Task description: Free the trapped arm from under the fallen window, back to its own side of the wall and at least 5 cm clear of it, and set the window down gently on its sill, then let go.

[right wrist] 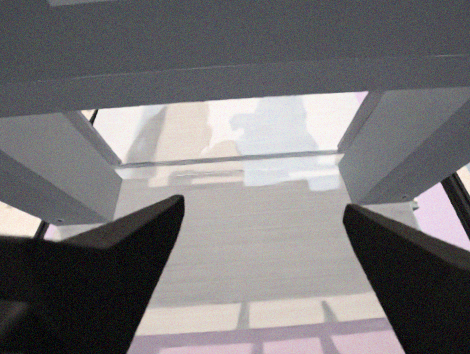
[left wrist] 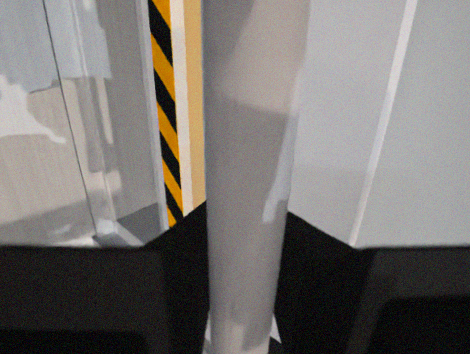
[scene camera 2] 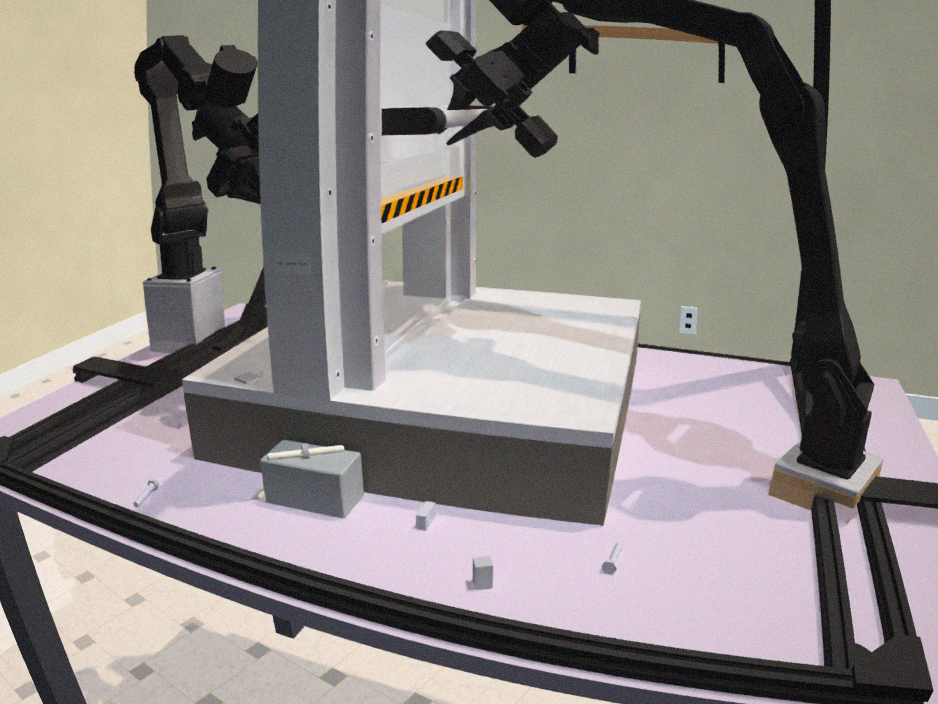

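Seen in the pictures: left gripper, fingertip midpoint: (scene camera 2: 443, 138); right gripper, fingertip midpoint: (right wrist: 263, 207); left arm's base, origin of the base link: (scene camera 2: 831, 460); right arm's base, origin of the base link: (scene camera 2: 181, 274).
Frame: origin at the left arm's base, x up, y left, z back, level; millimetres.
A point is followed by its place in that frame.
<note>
The window (scene camera 2: 412, 165) @[x 270, y 185, z -461 mm] (left wrist: 167, 115) @[x 229, y 155, z -478 mm] hangs raised in its frame, its black-and-yellow striped lower edge well above the sill (scene camera 2: 415, 331) (right wrist: 230, 159). My left gripper (scene camera 2: 453, 121) @[x 298, y 125, z -476 mm] (left wrist: 237, 207) @[x 298, y 125, z -476 mm] is shut on the window's pale handle bar (left wrist: 247, 150) @[x 330, y 143, z -424 mm], which runs up between the fingers in the left wrist view. My right gripper (right wrist: 263, 207) @[x 222, y 238, z -600 mm] is open and empty. It is above the pale base on the left side of the wall, and the near post hides it in scene camera 2. The right arm (scene camera 2: 172, 136) @[x 313, y 282, z -963 mm] stands left of the wall (scene camera 2: 299, 189) @[x 266, y 367, z -403 mm].
The wall stands on a thick base (scene camera 2: 530, 394). In front are a grey box (scene camera 2: 314, 481) with a pale stick on top, small grey blocks (scene camera 2: 482, 572) @[x -20, y 367, z -161 mm] (scene camera 2: 425, 515) @[x -23, y 339, z -264 mm] and bolts (scene camera 2: 145, 493) @[x -32, y 536, z -492 mm] (scene camera 2: 612, 559) @[x -30, y 266, z -103 mm]. A black rail (scene camera 2: 378, 613) @[x -32, y 455, z -186 mm] borders the table.
</note>
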